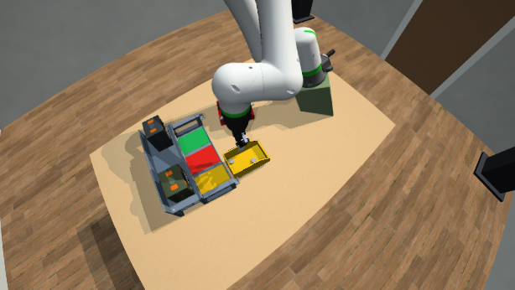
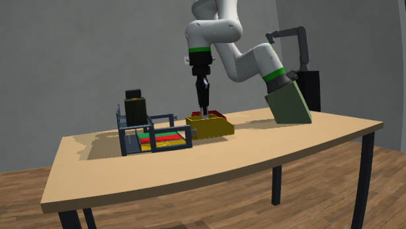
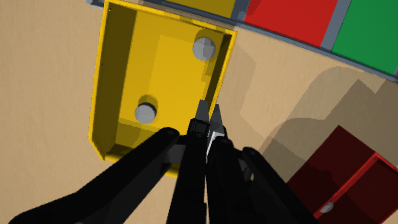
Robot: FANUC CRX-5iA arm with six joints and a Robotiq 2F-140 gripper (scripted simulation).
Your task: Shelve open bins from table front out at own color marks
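My gripper is now 5 cm to the right of the yellow bin and 4 cm above it. From my hand the other things lie so: red bin 11 cm behind, 20 cm to the right, 6 cm below.
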